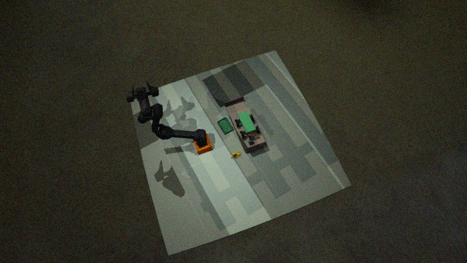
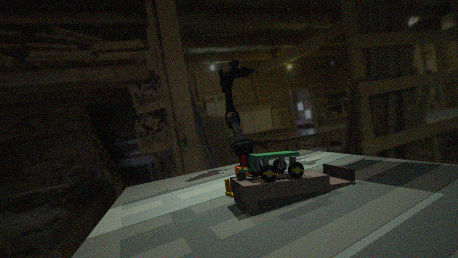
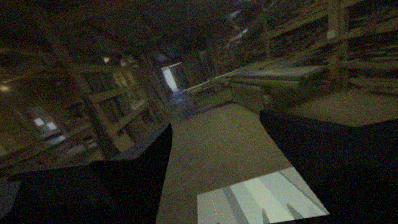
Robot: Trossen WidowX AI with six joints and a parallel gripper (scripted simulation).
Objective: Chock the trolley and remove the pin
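Right now the yellow chock is 59 cm below my gripper tip, 43 cm to the right of it and 37 cm ahead of it. Round my gripper tip: green tray 61 cm below, 41 cm ahead, 18 cm to the right; trolley 52 cm ahead, 49 cm below, 31 cm to the right; red-headed stop pin 48 cm below, 48 cm ahead, 42 cm to the right.
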